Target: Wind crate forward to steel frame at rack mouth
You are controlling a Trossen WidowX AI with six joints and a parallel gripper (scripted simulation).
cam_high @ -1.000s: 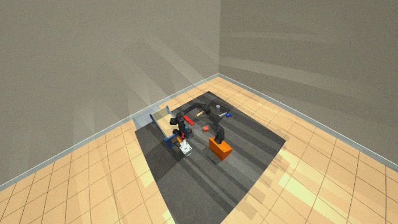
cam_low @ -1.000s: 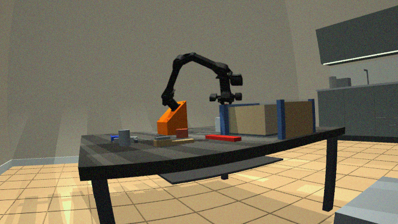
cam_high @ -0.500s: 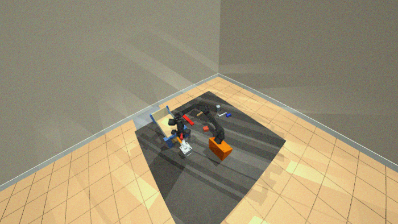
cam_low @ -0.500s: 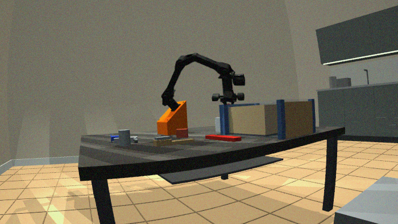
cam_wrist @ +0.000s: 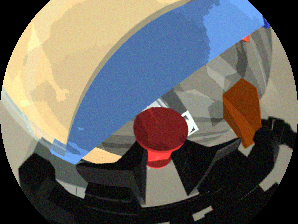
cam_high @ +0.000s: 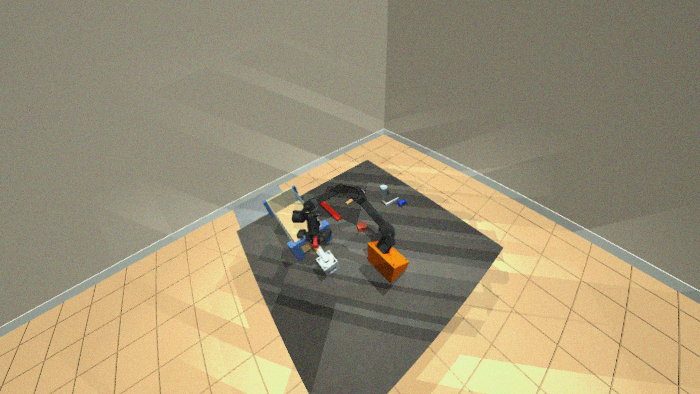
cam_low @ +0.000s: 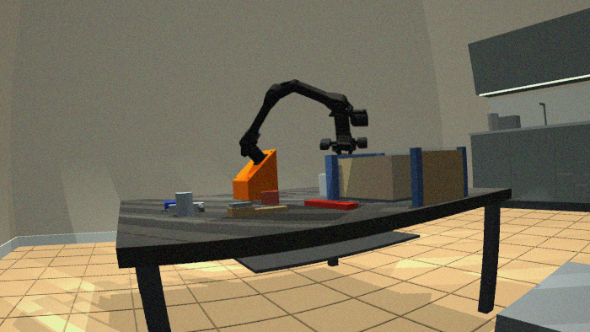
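My gripper tip is now 10 cm past the grey winch, 10 cm above it and 1 cm to the left of it. From my gripper tip the other things lie so: wooden-handled tool (48 cm to the right, 26 cm ahead, 11 cm below); clear-panelled cubby (31 cm ahead, 1 cm to the left, 1 cm below); flat red bar (28 cm ahead, 25 cm to the right, 12 cm below).
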